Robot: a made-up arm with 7 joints.
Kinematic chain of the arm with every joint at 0, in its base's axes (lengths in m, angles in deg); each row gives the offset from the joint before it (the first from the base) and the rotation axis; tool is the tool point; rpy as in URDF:
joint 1: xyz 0 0 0 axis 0.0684 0.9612 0.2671
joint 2: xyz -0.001 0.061 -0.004 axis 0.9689 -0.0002 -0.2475
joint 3: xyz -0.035 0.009 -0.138 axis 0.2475 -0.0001 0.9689
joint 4: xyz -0.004 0 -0.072 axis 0.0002 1 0
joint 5: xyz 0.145 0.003 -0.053 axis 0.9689 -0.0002 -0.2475
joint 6: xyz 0.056 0 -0.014 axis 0.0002 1 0
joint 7: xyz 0.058 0 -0.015 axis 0.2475 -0.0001 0.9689
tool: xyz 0 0 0 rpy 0 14.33 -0.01
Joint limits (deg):
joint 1: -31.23..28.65
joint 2: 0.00..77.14
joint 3: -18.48..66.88
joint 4: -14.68..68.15
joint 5: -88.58..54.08
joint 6: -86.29..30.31
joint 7: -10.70..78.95
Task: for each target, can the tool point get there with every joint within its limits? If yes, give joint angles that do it. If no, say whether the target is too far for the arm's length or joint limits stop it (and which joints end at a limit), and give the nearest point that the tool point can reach.
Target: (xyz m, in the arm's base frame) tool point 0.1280 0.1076 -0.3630
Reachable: yes | joints 11.59 10.47 -4.23 10.73 40.55 -11.59 43.79
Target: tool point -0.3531 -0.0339 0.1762
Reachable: no: joint limits stop it (at a limit: joint 1, joint 2, joint 3, joint 4, joint 6) | nearest point 0.0290 0.2348 0.1904 | short by 0.467 m
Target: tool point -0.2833 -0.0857 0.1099
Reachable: no: joint limits stop it (at a limit: joint 1, joint 2, joint 3, joint 4, joint 6) | nearest point 0.0359 0.2267 0.1891 | short by 0.454 m
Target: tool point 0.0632 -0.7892 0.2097
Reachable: no: too far | nearest point 0.2341 -0.0802 -0.0782 | short by 0.784 m
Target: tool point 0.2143 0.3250 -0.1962
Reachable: yes | joints -16.74 28.89 47.00 30.01 42.12 -69.20 29.76
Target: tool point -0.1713 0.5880 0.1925
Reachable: no: too far | nearest point -0.0685 0.5071 0.0511 | short by 0.193 m
